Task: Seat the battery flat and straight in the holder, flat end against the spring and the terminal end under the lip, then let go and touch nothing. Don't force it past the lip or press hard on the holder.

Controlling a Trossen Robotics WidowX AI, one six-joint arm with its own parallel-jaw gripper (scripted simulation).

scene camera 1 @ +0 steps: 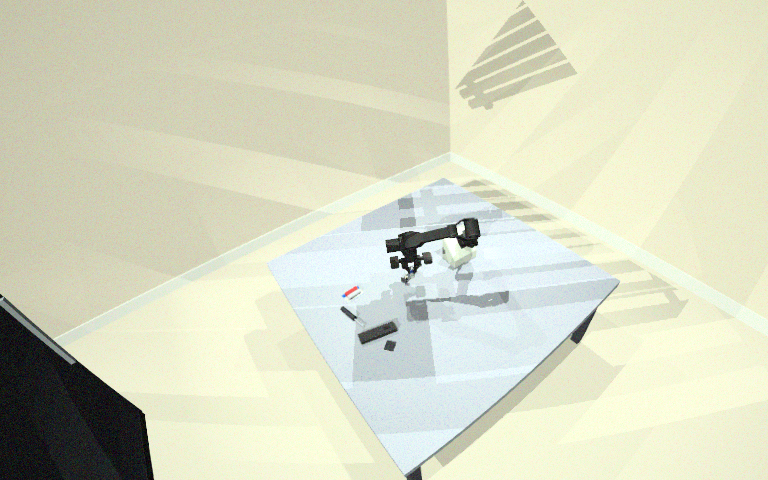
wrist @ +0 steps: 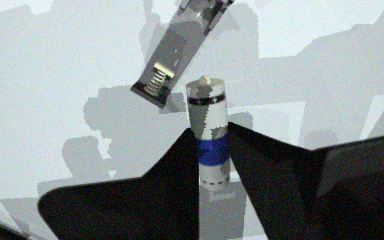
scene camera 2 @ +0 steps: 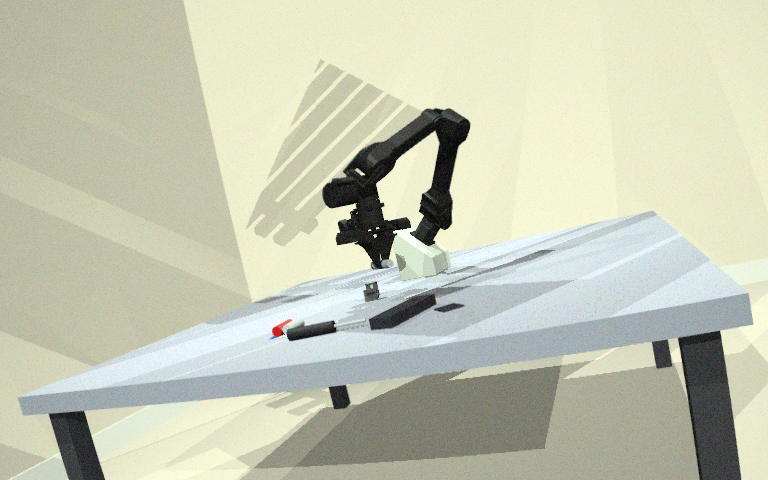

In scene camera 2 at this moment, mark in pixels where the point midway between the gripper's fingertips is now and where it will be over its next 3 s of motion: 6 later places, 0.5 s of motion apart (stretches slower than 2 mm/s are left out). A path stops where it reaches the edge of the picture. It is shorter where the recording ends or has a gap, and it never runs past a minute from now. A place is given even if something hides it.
The gripper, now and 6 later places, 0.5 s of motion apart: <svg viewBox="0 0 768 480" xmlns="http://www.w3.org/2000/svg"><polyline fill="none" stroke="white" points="382,267 366,265 368,275 369,280 370,283 371,285 370,286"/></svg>
